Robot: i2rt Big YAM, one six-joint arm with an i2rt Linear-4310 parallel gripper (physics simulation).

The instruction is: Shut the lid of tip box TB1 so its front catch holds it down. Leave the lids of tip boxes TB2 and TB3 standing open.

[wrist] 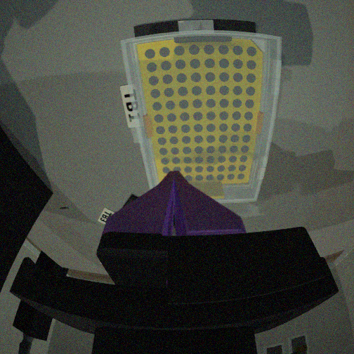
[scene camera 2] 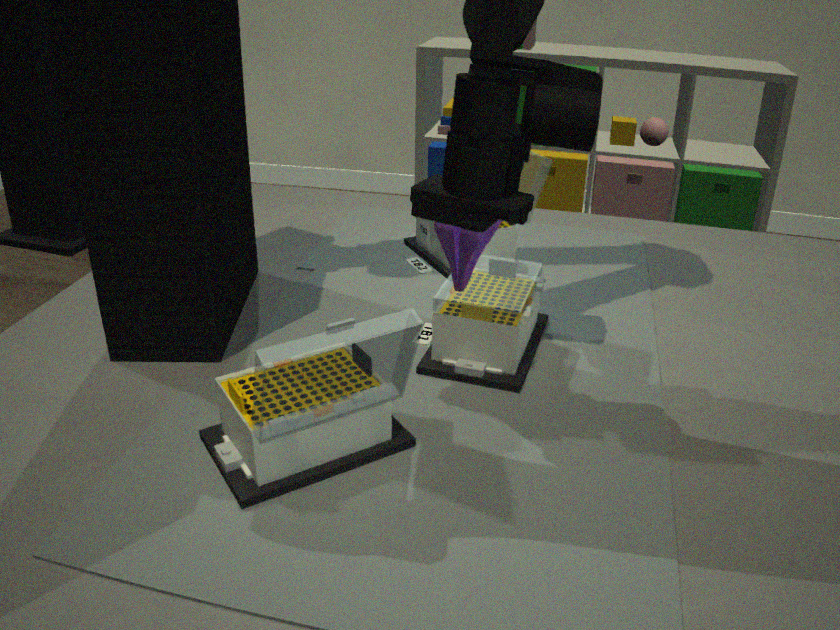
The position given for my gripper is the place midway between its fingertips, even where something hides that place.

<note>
I see my gripper [scene camera 2: 460,289], a clear lid [scene camera 2: 500,289], a clear lid [scene camera 2: 534,173] and a clear lid [scene camera 2: 303,383].
My gripper is seen too in the wrist view [wrist: 173,178].
</note>
